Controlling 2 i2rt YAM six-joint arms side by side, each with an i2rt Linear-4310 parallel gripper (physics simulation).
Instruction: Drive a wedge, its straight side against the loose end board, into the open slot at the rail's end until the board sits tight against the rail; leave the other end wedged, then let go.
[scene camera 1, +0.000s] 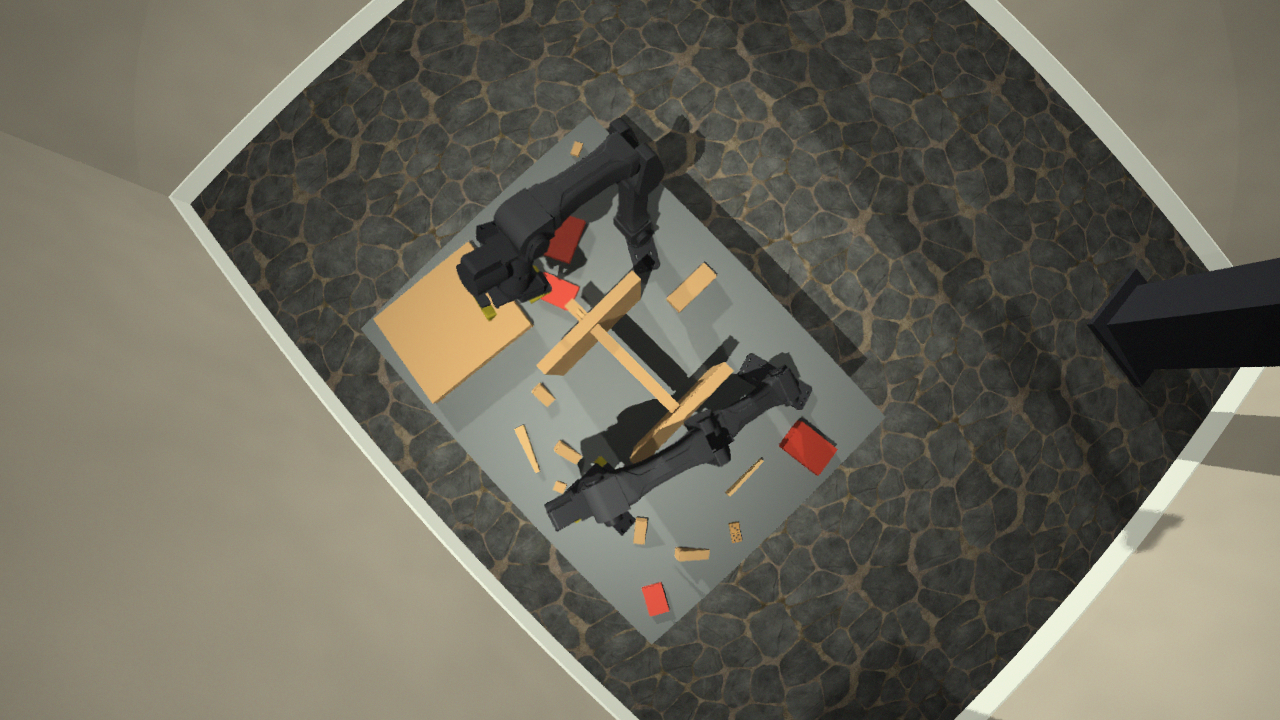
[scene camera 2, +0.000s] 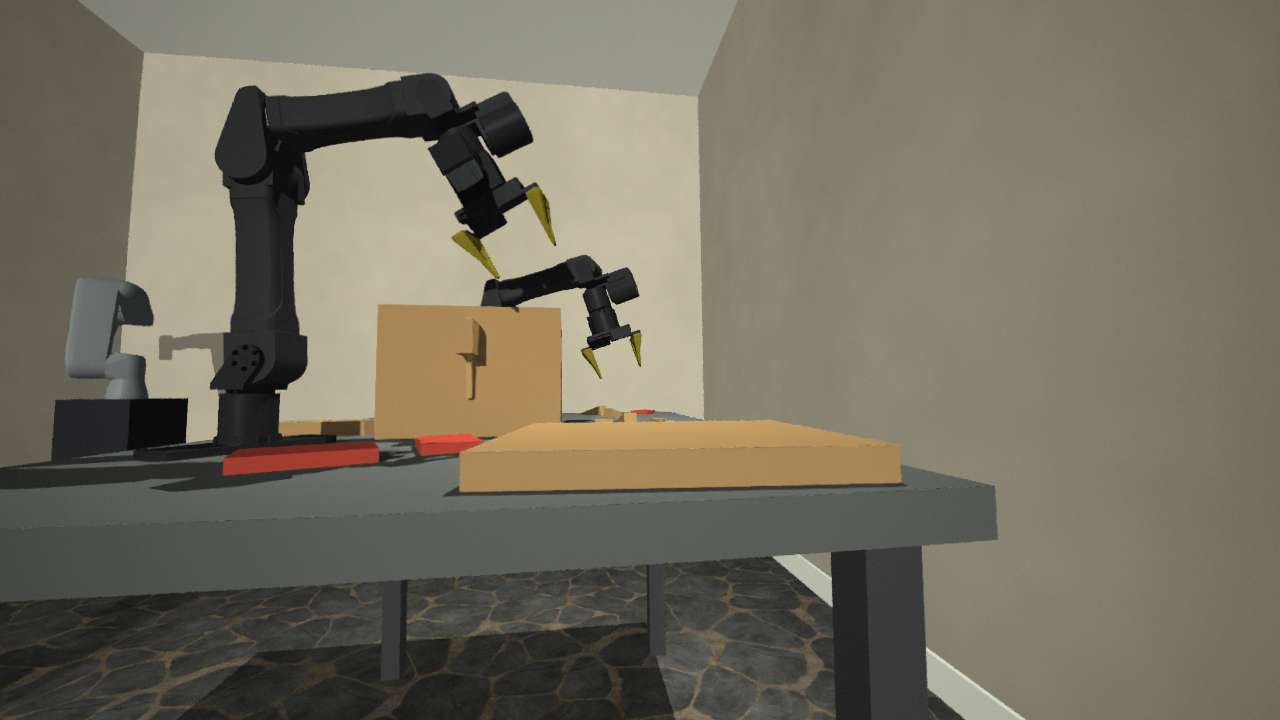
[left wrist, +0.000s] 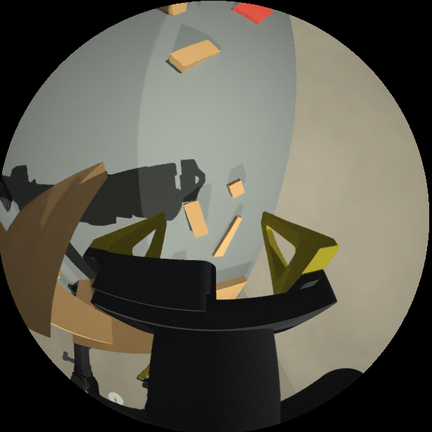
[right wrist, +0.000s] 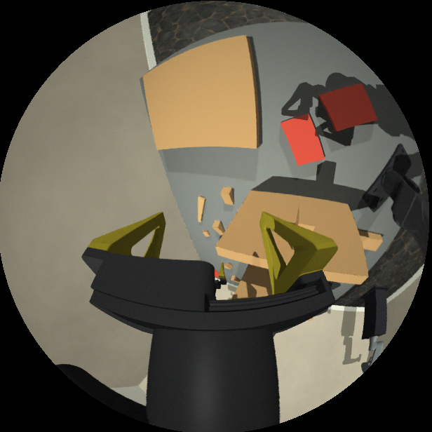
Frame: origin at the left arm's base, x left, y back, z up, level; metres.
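Seen in the pictures: left gripper, fingertip midpoint: (scene camera 2: 620, 372); right gripper, fingertip midpoint: (scene camera 1: 509, 309) (scene camera 2: 526, 261); left arm's base, link origin: (scene camera 1: 774, 382); right arm's base, link origin: (scene camera 1: 638, 237).
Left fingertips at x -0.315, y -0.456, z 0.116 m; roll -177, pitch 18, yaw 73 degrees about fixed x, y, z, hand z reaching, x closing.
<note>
Pixels of each thing's top centre, then the offset from my left fingertips to it. "pt": a spot on its surface instead.
- rail, top centre: (scene camera 2: 487, 330) (scene camera 1: 633, 367) dx -0.034, dy +0.305, dz +0.080 m
- thin upright piece, surface spot: (scene camera 2: 474, 341) pt dx -0.224, dy +0.346, dz +0.037 m
- short tapered piece, top centre: (scene camera 1: 693, 557) (scene camera 2: 593, 405) dx +0.340, dy -0.055, dz -0.088 m
- large wooden slab, top centre: (scene camera 2: 665, 431) (scene camera 1: 449, 321) dx -0.531, dy +0.177, dz -0.086 m
- wooden block, top centre: (scene camera 2: 329, 420) (scene camera 1: 692, 286) dx -0.005, dy +0.569, dz -0.091 m
Two upright wooden boards are joined by a rail (scene camera 1: 633, 366). The board by my right arm (scene camera 1: 563, 346) (scene camera 2: 420, 376) (right wrist: 345, 240) has the rail end and a thin upright piece (scene camera 2: 474, 341) on its outer face. The board by my left arm (scene camera 1: 687, 410) (left wrist: 42, 255) is partly hidden by the arm; its slot is hidden. Thin pale pieces (scene camera 1: 528, 448) (scene camera 1: 744, 477) (left wrist: 228, 236) and a short tapered piece (scene camera 1: 691, 554) lie loose. My left gripper (scene camera 2: 620, 371) (left wrist: 213, 216) is open and empty above the table. My right gripper (scene camera 2: 526, 259) (right wrist: 212, 217) is open and empty, high beside its board.
A large wooden slab (scene camera 1: 447, 331) (scene camera 2: 671, 465) (right wrist: 202, 100) lies at the table's left corner. Red blocks (scene camera 1: 808, 446) (scene camera 1: 655, 599) (right wrist: 302, 140) and small wooden blocks (scene camera 1: 543, 394) (scene camera 1: 640, 530) (left wrist: 194, 55) lie around. A wooden block (scene camera 1: 691, 286) lies beyond the boards.
</note>
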